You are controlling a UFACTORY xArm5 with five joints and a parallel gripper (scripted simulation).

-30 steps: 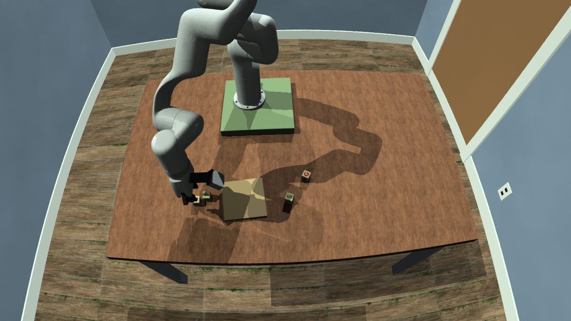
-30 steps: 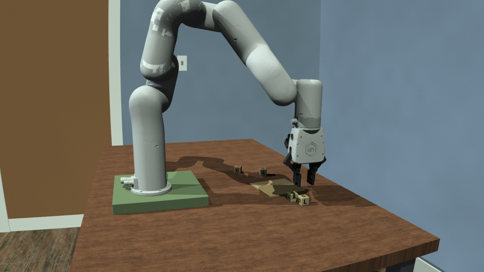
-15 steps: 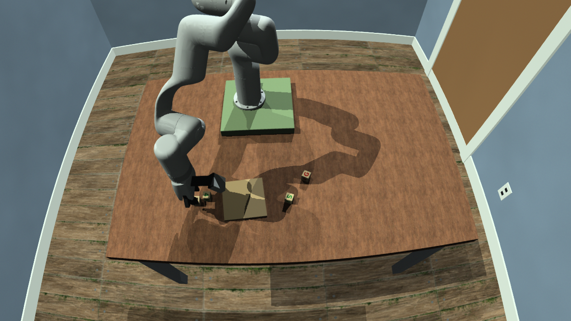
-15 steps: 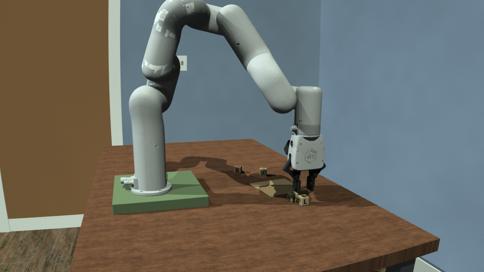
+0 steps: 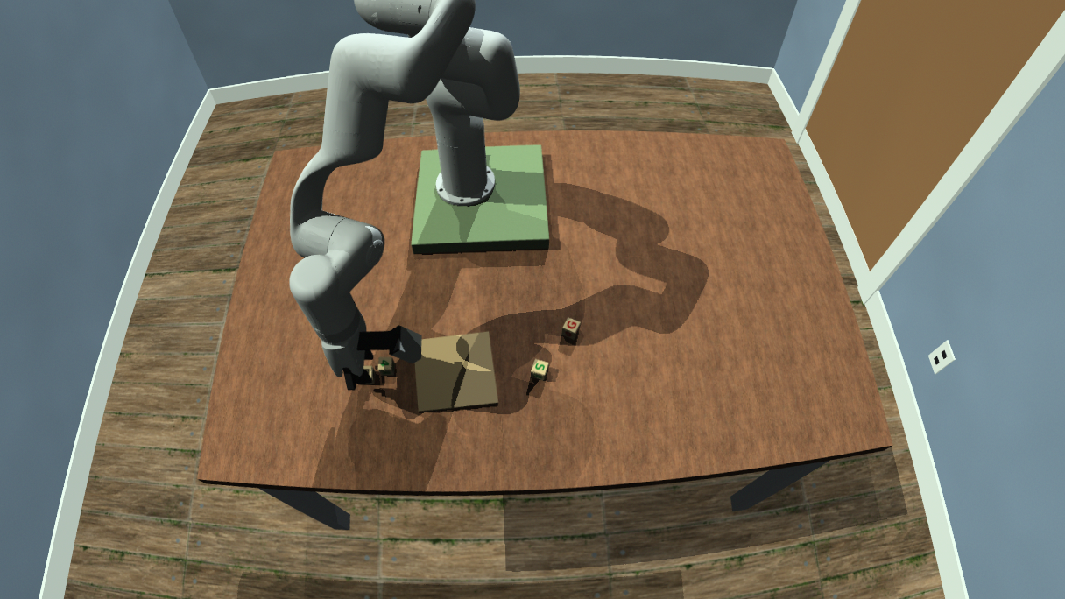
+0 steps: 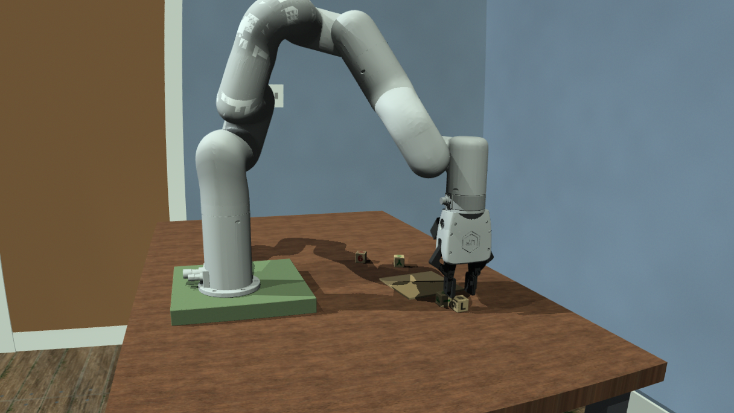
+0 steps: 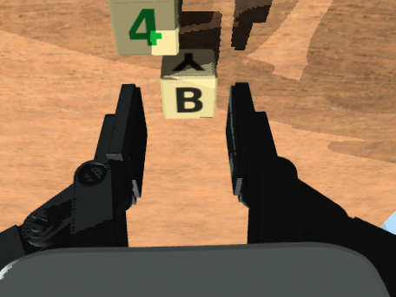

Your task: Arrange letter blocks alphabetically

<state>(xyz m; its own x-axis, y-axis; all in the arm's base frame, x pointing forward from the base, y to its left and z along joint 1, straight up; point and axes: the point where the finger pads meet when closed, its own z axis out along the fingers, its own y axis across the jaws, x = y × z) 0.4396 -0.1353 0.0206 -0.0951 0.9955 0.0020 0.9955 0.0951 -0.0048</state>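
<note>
The cream block is 4 cm below my hand, 3 cm to the left of it and 2 cm behind it. Also, from my hand: tan mat 16 cm to the left, 5 cm below, 2 cm behind.
</note>
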